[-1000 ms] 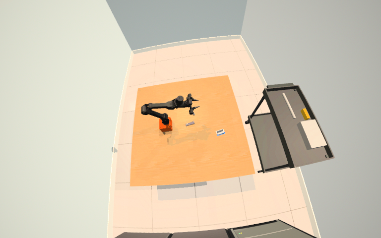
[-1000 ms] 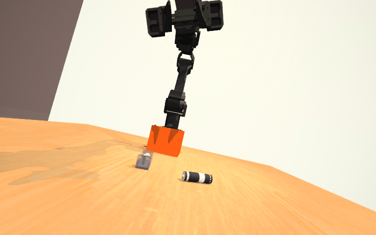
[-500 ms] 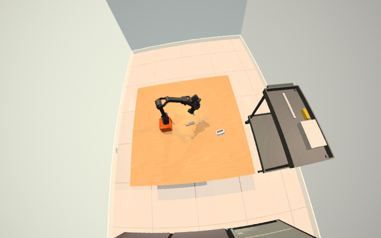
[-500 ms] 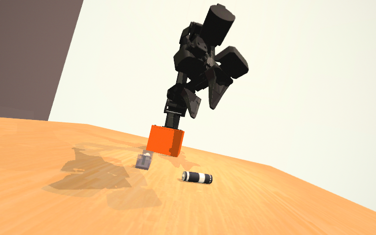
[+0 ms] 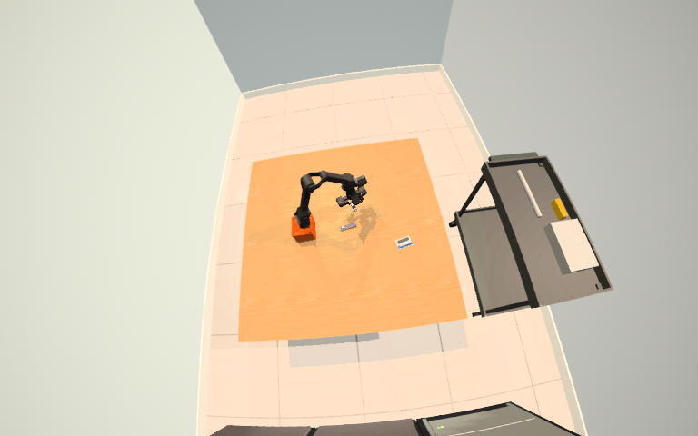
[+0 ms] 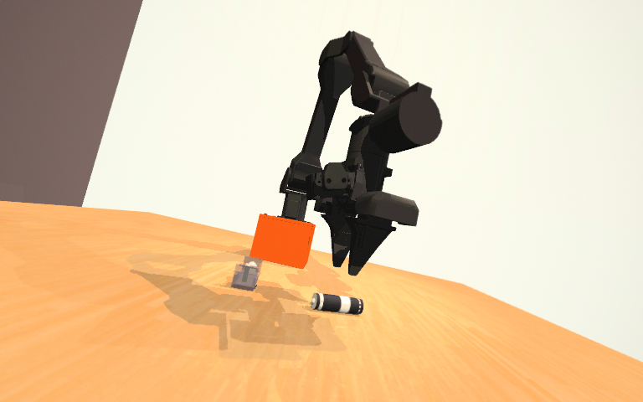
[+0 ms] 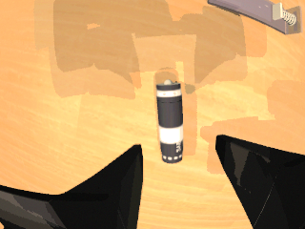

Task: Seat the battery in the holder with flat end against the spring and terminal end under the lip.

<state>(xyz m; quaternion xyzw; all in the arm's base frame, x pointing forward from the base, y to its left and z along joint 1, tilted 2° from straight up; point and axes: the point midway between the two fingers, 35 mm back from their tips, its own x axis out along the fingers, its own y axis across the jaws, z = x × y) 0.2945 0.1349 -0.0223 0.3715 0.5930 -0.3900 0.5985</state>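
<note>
The battery is 40 mm below my gripper tip. Also, from my gripper tip: white card 290 mm ahead, 270 mm to the right, 40 mm below.
</note>
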